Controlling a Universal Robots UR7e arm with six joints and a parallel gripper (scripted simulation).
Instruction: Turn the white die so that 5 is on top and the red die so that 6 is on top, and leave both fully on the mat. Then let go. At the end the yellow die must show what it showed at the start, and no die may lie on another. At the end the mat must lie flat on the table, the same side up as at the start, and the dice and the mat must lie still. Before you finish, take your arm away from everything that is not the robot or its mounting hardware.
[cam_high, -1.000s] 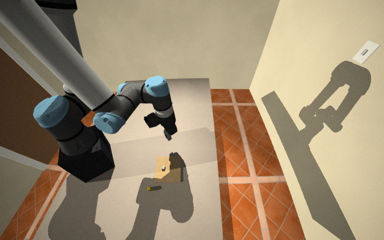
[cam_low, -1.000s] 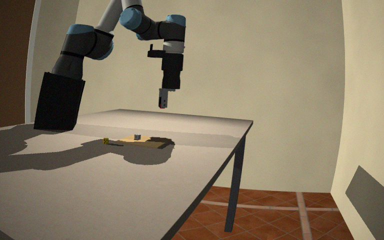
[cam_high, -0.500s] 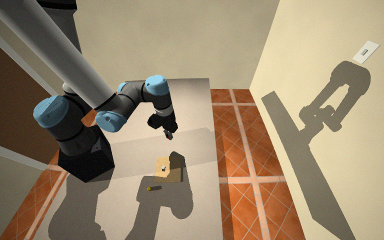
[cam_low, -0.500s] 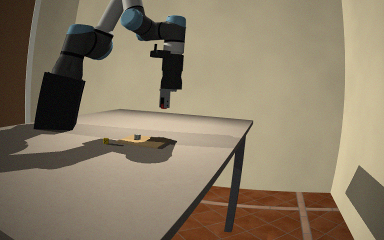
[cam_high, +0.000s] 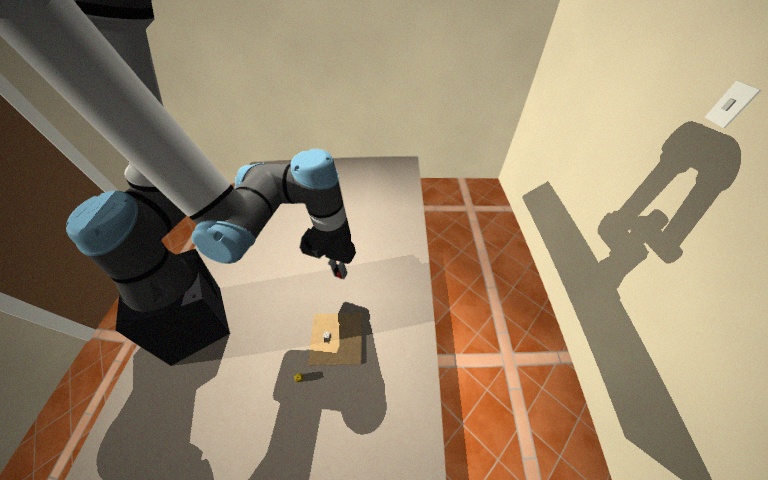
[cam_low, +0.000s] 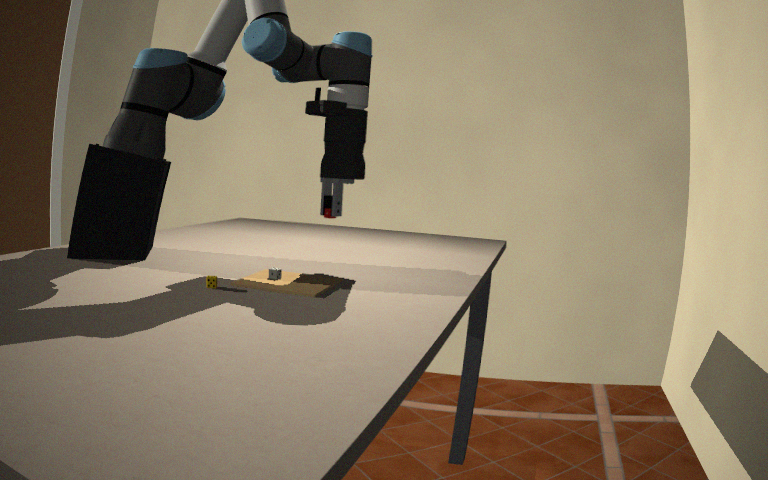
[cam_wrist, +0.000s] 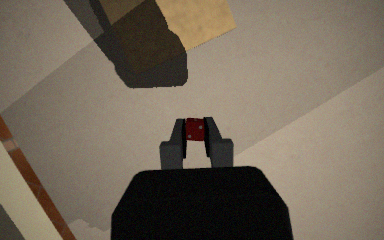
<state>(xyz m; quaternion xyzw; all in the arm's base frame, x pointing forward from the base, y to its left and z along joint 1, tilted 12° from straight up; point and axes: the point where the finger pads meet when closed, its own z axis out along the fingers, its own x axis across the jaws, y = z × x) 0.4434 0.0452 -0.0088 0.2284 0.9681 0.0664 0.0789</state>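
Now: hand 10 mm above the red die. Round my hand: white die: 60 mm behind, 140 mm to the right, 100 mm below; yellow die: 130 mm behind, 240 mm to the right, 110 mm below; tan mat: 30 mm behind, 140 mm to the right, 110 mm below.
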